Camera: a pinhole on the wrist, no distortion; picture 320 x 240 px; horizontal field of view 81.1 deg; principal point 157.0 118.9 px. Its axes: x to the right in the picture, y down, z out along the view. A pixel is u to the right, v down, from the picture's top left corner.
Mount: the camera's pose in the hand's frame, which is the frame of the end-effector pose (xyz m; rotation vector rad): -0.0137 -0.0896 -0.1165 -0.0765 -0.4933 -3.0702
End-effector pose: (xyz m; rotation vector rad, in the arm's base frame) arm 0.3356 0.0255 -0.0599 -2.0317 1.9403 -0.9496
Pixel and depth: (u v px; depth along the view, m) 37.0 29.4 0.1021
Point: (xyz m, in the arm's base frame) 0.3197 -0.0132 -0.0073
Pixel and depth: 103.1 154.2 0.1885
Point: 0.4242 -0.0343 -0.0651
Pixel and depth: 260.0 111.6 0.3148
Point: 0.4339 0.1319 -0.2711
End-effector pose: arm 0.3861 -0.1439 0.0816 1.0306 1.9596 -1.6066
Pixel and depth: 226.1 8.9 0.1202
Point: 0.4358 -0.1376 0.1172
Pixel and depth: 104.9 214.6 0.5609
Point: 0.0640 -0.5800 -0.0516
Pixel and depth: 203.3 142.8 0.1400
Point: 0.3620 -0.1826 0.1466
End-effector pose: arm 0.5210 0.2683 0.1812 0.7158 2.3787 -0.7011
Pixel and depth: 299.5 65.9 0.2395
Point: 0.7166 0.1792 0.2145
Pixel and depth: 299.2 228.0 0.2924
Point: 0.6512 -0.0594 0.2086
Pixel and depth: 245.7 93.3 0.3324
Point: 0.7338 0.1379 0.1265
